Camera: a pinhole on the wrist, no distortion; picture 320 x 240 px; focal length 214.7 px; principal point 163.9 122.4 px. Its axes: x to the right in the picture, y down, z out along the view. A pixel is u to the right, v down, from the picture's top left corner.
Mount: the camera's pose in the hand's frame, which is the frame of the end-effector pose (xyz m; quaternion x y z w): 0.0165 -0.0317 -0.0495 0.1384 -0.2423 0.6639 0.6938
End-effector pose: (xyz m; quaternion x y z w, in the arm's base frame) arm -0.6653 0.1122 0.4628 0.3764 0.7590 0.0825 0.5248
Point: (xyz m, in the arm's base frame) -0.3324 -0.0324 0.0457
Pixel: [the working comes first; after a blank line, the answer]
In the camera's frame: 0.1820 -0.2201 0.5127

240.1 30.2
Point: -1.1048 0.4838 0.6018
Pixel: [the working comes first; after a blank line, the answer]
In the camera's frame: -0.1239 -0.1209 -0.5211

behind the camera
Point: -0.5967 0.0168 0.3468
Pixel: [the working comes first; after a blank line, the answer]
In the camera's frame: 0.0427 -0.0236 0.1888

212.4 95.6
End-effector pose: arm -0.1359 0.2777 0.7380 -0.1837 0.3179 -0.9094 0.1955
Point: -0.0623 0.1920 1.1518
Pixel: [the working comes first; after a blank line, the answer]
In the camera's frame: 0.0882 -0.1155 0.4359

207.3 65.5
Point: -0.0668 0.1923 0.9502
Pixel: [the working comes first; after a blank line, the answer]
In the camera's frame: 0.1213 -0.0476 0.2489

268.5 81.4
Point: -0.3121 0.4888 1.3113
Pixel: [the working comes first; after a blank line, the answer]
In the camera's frame: -0.3112 -0.2324 0.4883

27.1 20.2
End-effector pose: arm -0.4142 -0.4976 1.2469 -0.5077 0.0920 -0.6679 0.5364
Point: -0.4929 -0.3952 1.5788
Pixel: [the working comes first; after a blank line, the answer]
In the camera's frame: -0.1425 -0.1314 0.2888

57.9 24.7
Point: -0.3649 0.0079 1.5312
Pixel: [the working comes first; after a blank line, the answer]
In the camera's frame: -0.0594 0.1707 0.5768

141.8 185.9
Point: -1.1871 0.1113 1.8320
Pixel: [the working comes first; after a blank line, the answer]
In the camera's frame: -0.9408 0.1535 0.5787

outside the picture
